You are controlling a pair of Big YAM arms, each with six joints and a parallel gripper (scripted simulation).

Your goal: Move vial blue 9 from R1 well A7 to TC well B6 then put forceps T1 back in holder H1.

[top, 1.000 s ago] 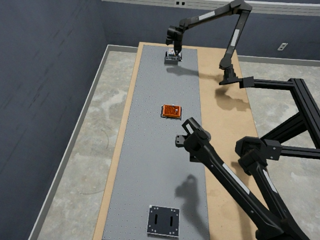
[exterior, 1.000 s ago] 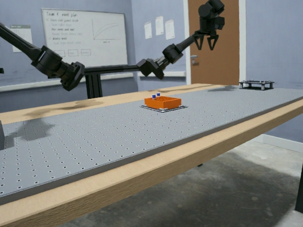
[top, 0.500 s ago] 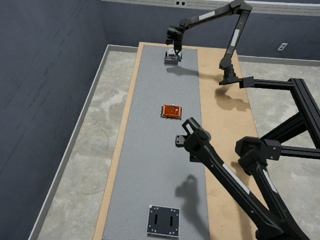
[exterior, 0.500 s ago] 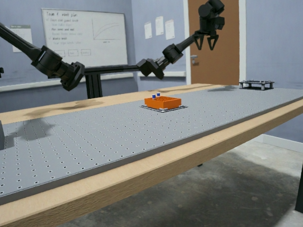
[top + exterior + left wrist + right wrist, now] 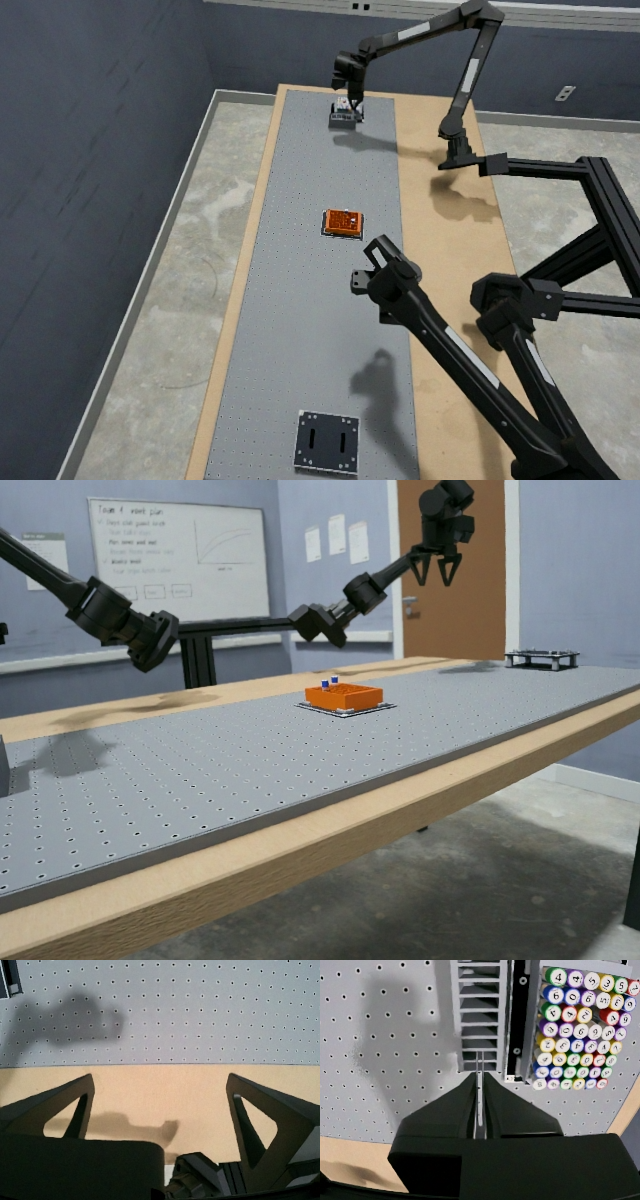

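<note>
Right now my right hand is 40 mm short of the grey holder H1 and 90 mm above it. Round my right hand: orange tube carrier (50 mm ahead, 560 mm to the left, 80 mm below).
</note>
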